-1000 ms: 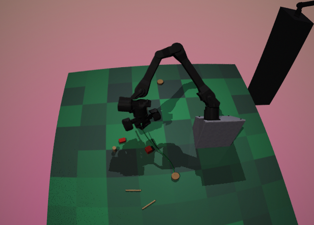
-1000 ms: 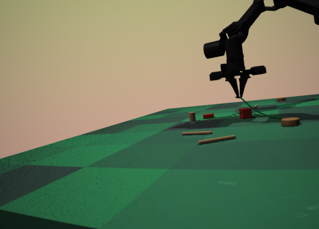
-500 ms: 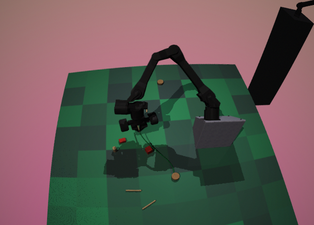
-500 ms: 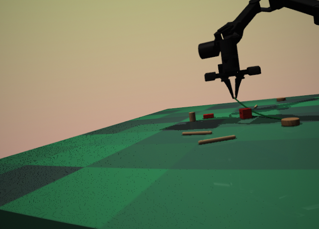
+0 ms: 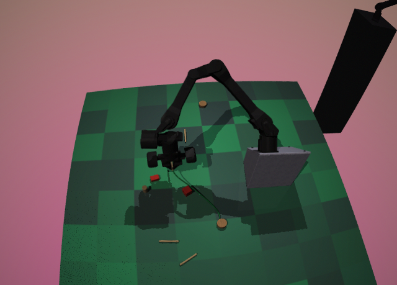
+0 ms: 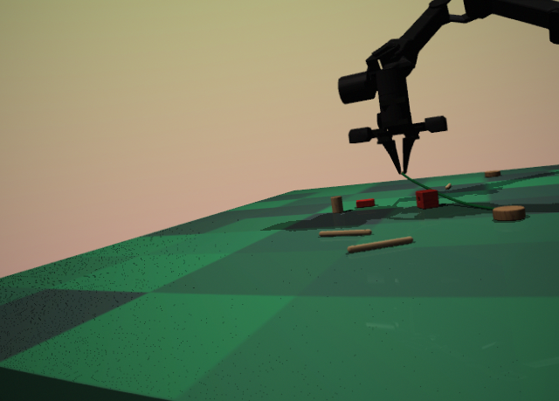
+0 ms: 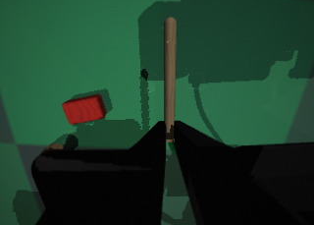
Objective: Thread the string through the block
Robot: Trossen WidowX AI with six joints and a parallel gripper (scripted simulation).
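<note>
Right now the flat red piece is 8 cm ahead of my gripper tip, 1 cm to the left of it and 5 cm below it. The rest, counted from my gripper tip: wooden peg: 12 cm ahead, 7 cm to the left, 4 cm below; round wooden button: 18 cm behind, 24 cm to the left, 5 cm below; thin wooden stick: 1 cm to the right.
</note>
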